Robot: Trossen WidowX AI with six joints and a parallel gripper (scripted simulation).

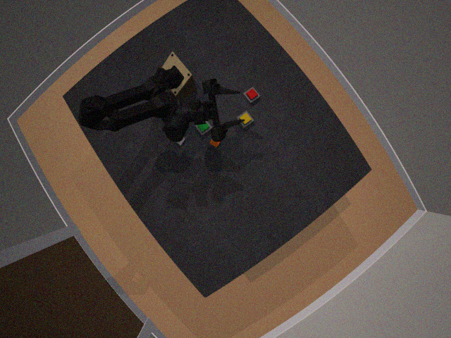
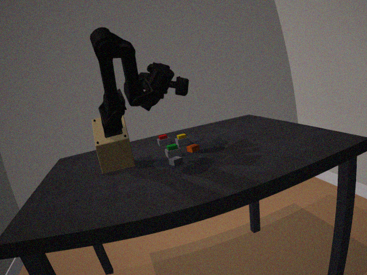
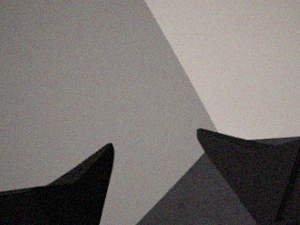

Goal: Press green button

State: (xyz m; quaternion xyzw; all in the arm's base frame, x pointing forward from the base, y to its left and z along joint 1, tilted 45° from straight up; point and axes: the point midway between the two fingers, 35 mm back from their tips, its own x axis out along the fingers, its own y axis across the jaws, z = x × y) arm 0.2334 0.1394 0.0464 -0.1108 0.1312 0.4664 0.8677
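Now: gripper tip 250 mm above the green button, 120 mm to the left of it and 60 mm past it. From my gripper tip the other things lie so: orange block 270 mm below, 120 mm to the right, 10 mm ahead; then red button 250 mm below, 110 mm to the left, 50 mm behind; then yellow button 250 mm below, 30 mm to the left, 10 mm ahead.
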